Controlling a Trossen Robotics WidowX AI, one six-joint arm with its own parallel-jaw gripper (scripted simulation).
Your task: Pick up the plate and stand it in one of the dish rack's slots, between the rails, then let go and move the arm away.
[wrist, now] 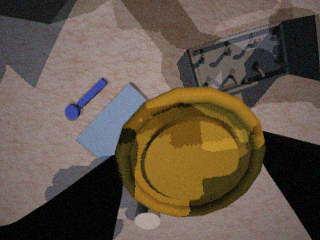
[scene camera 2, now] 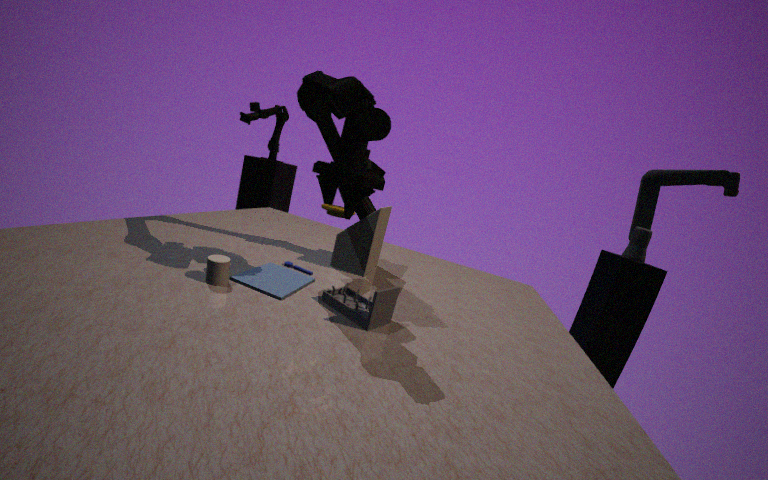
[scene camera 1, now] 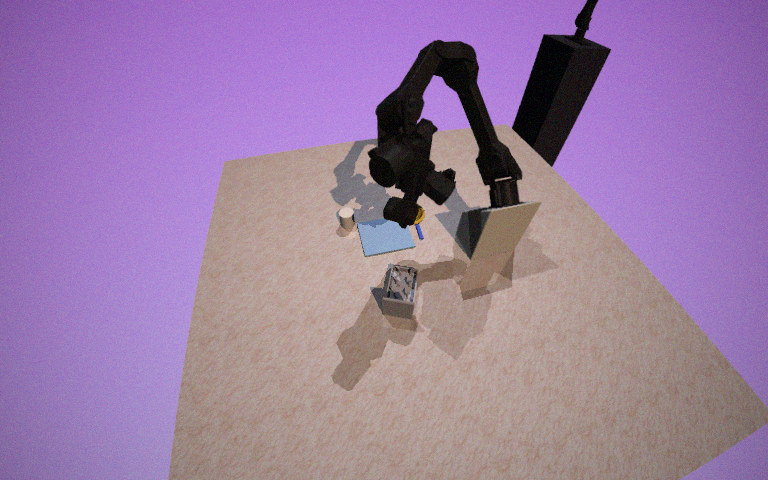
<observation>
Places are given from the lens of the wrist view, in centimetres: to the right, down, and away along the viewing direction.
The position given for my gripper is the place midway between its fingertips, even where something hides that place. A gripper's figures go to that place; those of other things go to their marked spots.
my gripper [wrist: 188,151]: 2, 2, 10
yellow plate [wrist: 191,151]: 1, 1, 8
</observation>
